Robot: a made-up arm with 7 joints.
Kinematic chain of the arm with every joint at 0, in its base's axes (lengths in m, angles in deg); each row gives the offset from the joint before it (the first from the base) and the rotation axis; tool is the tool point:
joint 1: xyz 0 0 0.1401 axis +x
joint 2: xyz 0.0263 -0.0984 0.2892 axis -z
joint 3: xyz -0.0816 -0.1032 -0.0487 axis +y
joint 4: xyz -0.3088 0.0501 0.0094 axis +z
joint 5: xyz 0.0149 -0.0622 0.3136 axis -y
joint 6: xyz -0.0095 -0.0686 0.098 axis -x
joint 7: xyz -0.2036 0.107 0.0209 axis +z
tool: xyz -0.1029 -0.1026 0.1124
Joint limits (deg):
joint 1: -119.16..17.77
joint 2: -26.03..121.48
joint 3: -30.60..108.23
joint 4: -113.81..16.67
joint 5: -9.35..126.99
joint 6: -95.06..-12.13
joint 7: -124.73..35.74
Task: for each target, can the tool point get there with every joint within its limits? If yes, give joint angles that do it. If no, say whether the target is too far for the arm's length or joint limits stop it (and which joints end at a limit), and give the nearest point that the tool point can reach.
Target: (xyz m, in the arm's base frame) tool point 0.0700 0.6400 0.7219
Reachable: yes | joints -36.04 40.30 75.69 -72.41 68.19 -62.23 -50.10
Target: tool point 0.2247 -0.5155 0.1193
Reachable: no: joint limits stop it (at a limit: joint 1, joint 3, joint 4, joint 6) | nearest point 0.2290 -0.5388 0.1635 | short by 0.050 m
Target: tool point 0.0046 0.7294 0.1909
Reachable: yes | joints -75.01 109.71 84.19 -45.52 109.77 -34.79 -24.03
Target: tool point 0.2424 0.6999 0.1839
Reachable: yes | joints -15.63 100.63 -15.89 -56.77 52.05 -56.43 3.86
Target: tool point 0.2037 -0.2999 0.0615
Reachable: no: joint limits stop it (at a limit: joint 1, joint 2, joint 3, joint 5) | nearest point 0.2293 -0.2301 -0.0300 | short by 0.118 m
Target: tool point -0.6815 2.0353 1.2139
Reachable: no: too far | nearest point -0.3432 1.0471 0.6925 | short by 1.167 m
